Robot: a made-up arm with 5 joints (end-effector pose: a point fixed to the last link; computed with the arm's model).
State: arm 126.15 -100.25 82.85 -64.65 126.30
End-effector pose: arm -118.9 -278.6 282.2 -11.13 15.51 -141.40
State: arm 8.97 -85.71 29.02 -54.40 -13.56
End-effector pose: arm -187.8 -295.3 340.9 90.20 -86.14 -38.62
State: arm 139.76 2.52 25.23 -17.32 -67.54
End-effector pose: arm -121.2 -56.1 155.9 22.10 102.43 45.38
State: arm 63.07 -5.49 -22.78 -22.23 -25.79
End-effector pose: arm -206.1 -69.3 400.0 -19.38 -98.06 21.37
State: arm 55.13 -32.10 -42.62 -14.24 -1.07
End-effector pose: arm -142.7 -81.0 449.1 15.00 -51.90 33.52
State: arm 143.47 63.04 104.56 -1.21 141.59
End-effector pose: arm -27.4 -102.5 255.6 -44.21 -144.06 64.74
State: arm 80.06 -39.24 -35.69 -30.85 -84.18
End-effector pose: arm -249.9 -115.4 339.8 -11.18 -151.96 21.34
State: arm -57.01 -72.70 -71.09 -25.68 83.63
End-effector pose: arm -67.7 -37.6 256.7 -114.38 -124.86 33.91
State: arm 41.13 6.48 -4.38 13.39 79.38
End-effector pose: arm -113.0 -75.1 397.2 19.93 -28.27 -17.12
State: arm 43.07 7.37 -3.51 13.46 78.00
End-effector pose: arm -118.8 -73.0 397.9 18.60 -32.06 -16.46
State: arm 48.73 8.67 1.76 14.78 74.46
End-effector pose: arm -145.0 -66.8 398.6 16.17 -45.38 -14.48
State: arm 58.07 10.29 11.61 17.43 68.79
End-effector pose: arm -191.0 -57.6 384.4 12.89 -68.35 -12.36
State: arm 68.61 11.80 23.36 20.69 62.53
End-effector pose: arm -234.5 -49.4 345.4 10.26 -94.68 -12.08
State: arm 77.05 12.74 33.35 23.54 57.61
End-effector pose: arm -255.8 -44.5 299.8 9.55 -116.00 -13.71
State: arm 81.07 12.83 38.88 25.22 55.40
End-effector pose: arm -261.2 -43.2 273.8 10.41 -126.62 -15.18
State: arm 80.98 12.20 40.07 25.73 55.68
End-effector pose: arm -263.3 -44.6 271.4 11.70 -127.36 -15.23
